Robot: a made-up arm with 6 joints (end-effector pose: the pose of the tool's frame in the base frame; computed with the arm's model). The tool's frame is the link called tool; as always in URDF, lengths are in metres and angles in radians.
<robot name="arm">
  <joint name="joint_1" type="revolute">
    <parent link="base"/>
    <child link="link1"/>
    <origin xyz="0 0 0.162" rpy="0 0 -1.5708"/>
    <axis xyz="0 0 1"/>
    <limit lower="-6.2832" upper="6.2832"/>
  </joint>
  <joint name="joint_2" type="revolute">
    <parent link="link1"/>
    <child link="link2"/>
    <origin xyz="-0.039 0 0" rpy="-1.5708 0 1.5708"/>
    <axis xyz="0 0 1"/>
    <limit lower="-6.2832" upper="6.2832"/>
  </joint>
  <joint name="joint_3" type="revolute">
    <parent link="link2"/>
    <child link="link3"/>
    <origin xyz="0 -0.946 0" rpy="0 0 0"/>
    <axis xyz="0 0 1"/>
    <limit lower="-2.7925" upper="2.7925"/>
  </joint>
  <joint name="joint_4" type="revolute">
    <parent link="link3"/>
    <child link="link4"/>
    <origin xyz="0 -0.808 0" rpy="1.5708 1.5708 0"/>
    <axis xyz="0 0 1"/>
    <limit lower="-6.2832" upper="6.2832"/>
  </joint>
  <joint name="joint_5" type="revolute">
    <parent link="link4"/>
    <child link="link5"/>
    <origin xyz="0 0 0" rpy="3.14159 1.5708 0"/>
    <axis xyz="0 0 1"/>
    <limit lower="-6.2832" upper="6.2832"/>
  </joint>
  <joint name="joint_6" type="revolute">
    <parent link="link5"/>
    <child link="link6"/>
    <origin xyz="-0.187 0 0" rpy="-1.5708 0 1.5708"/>
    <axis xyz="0 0 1"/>
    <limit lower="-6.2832" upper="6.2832"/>
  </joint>
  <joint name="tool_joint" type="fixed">
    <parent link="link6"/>
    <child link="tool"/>
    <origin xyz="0 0 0" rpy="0 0 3.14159"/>
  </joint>
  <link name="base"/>
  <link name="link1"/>
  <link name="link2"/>
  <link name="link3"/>
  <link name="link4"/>
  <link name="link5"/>
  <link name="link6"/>
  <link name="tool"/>
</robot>
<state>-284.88 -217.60 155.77 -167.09 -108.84 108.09</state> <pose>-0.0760 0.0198 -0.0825 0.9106 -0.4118 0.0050 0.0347</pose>
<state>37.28 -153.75 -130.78 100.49 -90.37 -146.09</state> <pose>0.3830 0.1095 -0.5170 0.4461 0.0604 0.7650 -0.4605</pose>
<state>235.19 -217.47 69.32 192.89 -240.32 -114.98</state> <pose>-0.1876 -0.2746 -1.2801 0.5433 0.7108 -0.0888 -0.4378</pose>
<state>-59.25 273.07 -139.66 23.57 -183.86 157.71</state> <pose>-0.2184 0.4532 -0.2228 0.7223 -0.4193 0.0617 0.5465</pose>
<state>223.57 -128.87 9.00 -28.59 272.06 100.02</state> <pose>1.0748 0.8452 -0.9797 0.2954 0.8609 -0.3850 0.1528</pose>
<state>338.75 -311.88 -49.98 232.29 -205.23 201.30</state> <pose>0.5830 -0.2525 1.4304 0.1818 0.0802 -0.9746 0.1033</pose>
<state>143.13 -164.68 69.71 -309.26 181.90 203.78</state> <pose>0.6742 -0.5484 -0.8081 0.6150 -0.0685 -0.6801 -0.3932</pose>
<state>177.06 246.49 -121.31 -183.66 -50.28 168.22</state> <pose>0.1903 -0.0396 -0.8671 0.0302 -0.9942 -0.0963 0.0360</pose>
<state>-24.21 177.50 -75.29 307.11 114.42 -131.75</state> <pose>0.6295 -0.3892 -1.0380 0.4917 0.6577 -0.5406 -0.1830</pose>
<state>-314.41 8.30 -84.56 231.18 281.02 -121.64</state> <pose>-0.5889 -0.3410 1.4103 0.4825 -0.4169 0.0682 0.7673</pose>
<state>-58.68 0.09 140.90 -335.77 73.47 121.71</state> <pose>0.3127 -0.2973 0.3359 0.3381 -0.9334 0.1198 0.0026</pose>
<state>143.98 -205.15 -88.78 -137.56 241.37 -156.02</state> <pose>-0.9841 0.5303 -0.5136 0.3268 0.8868 -0.3269 0.0040</pose>
